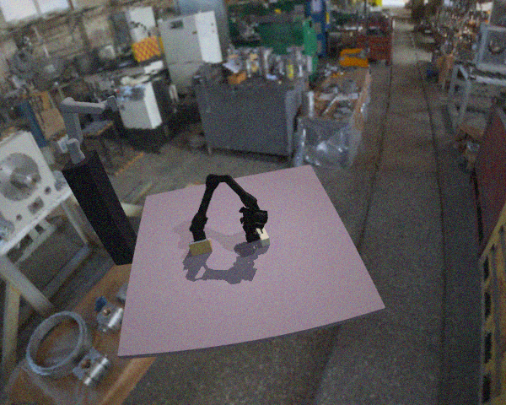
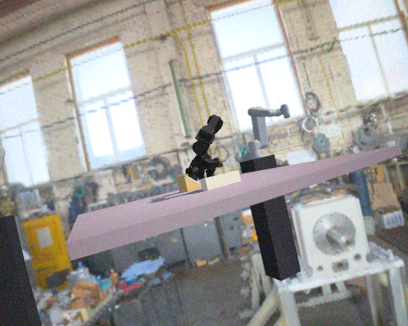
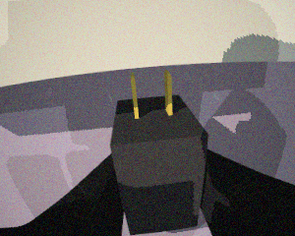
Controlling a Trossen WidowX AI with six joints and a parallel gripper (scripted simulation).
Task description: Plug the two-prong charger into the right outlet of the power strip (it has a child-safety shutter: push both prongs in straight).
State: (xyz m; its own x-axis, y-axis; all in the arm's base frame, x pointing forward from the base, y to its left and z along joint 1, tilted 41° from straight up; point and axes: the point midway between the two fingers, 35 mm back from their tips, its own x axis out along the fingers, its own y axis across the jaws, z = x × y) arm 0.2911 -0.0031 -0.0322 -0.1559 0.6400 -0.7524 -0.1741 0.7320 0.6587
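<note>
My gripper tip is now 20 mm short of the black two-prong charger and 10 mm below it.
</note>
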